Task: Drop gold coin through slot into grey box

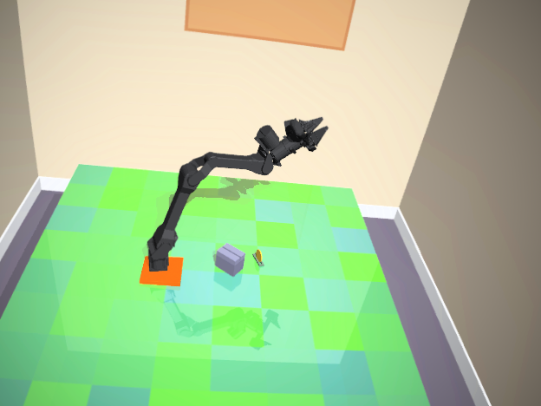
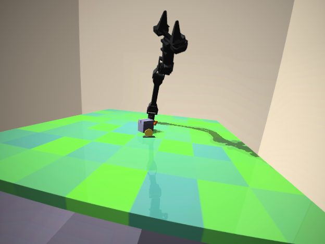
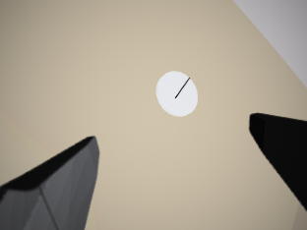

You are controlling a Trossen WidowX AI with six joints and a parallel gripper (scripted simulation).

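My gripper tip is 17 cm past the gold coin, 7 cm to the left of it and 52 cm above it.
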